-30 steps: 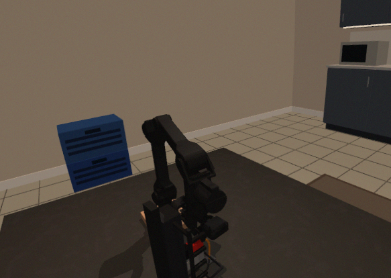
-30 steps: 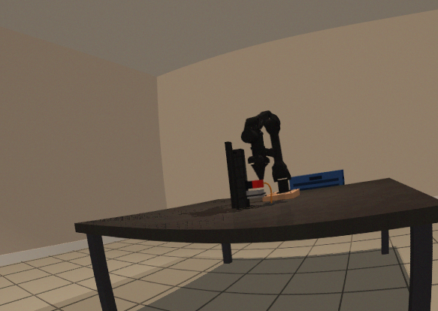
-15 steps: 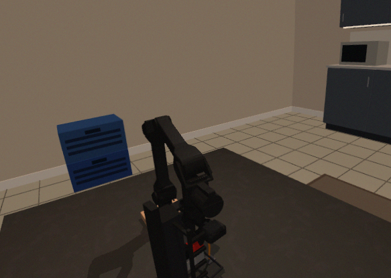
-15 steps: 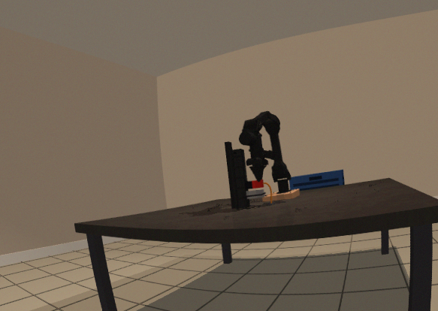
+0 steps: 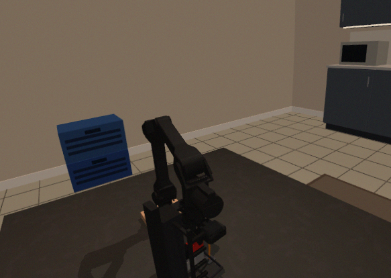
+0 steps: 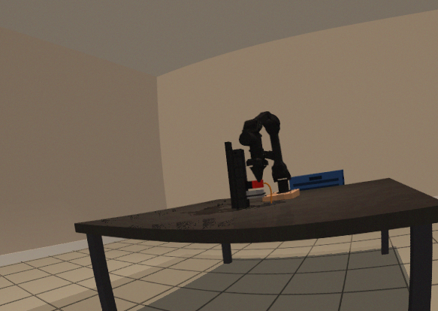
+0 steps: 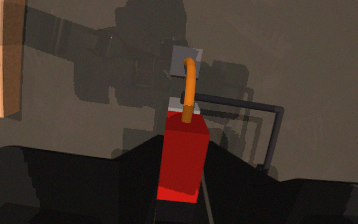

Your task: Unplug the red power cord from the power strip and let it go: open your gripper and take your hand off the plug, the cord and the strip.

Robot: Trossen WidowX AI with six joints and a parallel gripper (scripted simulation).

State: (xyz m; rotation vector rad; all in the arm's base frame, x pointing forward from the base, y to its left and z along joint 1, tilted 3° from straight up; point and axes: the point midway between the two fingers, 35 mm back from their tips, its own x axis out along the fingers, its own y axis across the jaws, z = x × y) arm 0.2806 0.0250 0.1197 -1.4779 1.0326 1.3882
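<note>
My gripper tip is 10 mm short of the red plug and 30 mm to the left of it. Round my gripper tip: black stand 40 mm ahead, 120 mm to the right, 50 mm above.
</note>
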